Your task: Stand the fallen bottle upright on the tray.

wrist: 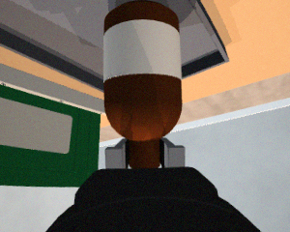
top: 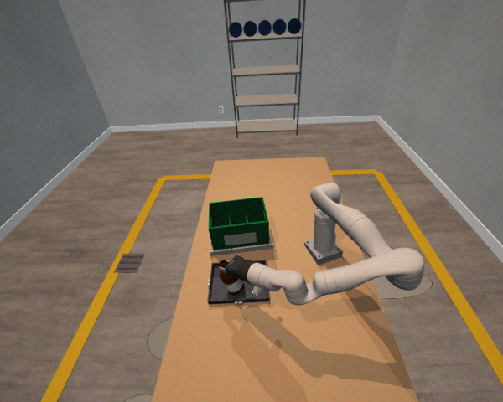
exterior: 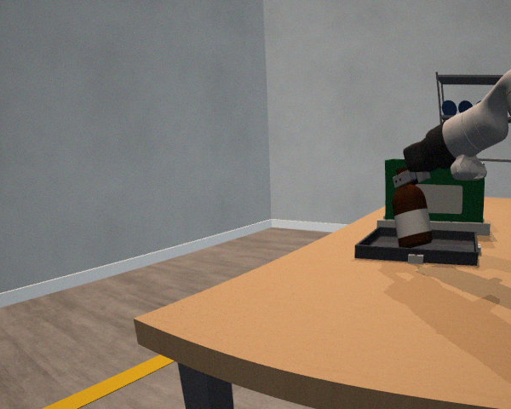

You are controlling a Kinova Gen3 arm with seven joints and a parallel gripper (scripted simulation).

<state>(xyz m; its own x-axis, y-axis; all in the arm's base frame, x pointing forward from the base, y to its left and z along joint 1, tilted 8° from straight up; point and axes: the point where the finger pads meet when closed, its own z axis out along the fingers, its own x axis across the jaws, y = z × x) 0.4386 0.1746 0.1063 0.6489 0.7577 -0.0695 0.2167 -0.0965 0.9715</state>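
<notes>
My gripper is now 1 cm past the brown bottle, 1 cm to the right of it and 5 cm above it. Also, from my hand: green crate 5 cm behind, 29 cm to the right, 6 cm below; dark tray 4 cm behind, 1 cm to the right, 13 cm below.
</notes>
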